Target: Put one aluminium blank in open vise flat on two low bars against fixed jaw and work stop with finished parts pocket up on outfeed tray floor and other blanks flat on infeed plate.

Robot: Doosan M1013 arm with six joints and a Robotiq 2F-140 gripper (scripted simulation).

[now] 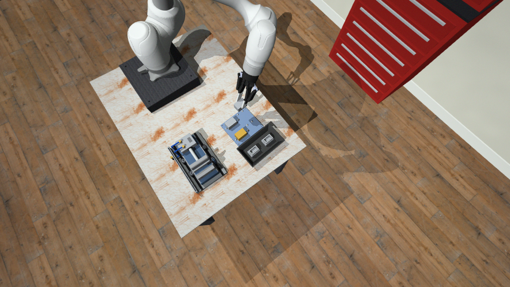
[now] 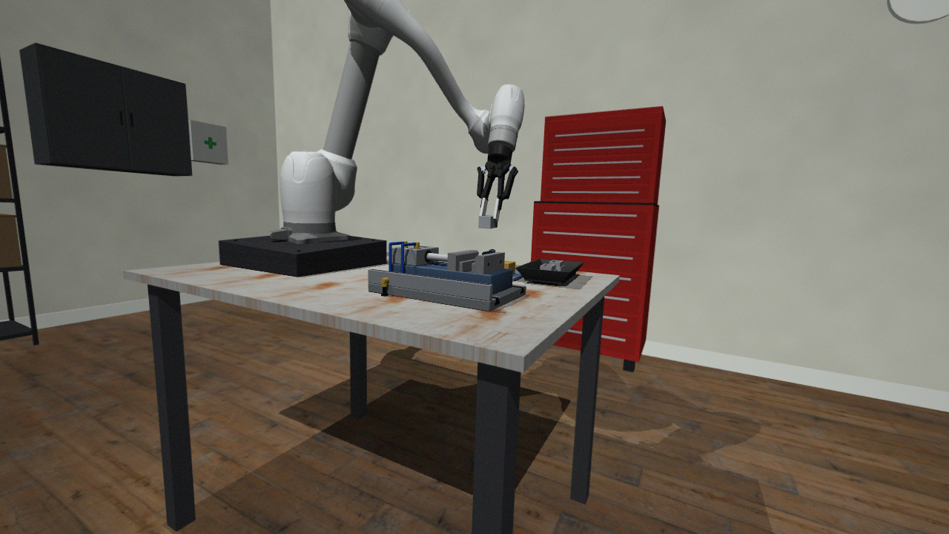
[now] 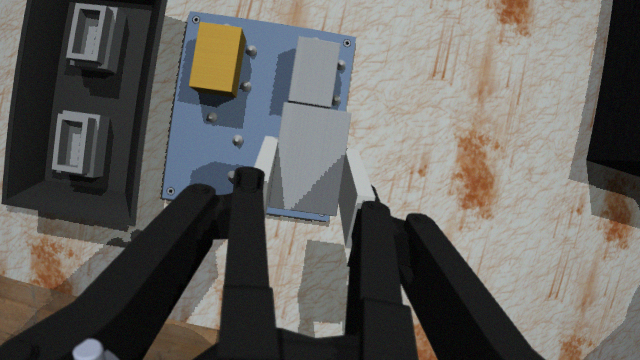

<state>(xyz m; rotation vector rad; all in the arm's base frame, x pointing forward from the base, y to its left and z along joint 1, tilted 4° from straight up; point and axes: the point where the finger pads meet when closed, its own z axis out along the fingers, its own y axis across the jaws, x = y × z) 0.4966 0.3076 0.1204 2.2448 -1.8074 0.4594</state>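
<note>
My hand is 1 cm to the left of the aluminium blank and 4 cm above it. The rest, counted from my hand: work stop: 19 cm ahead, 29 cm to the right, 10 cm below; brass blank: 11 cm ahead, 7 cm to the right, 16 cm below; infeed plate: 6 cm ahead, 4 cm to the right, 19 cm below.
</note>
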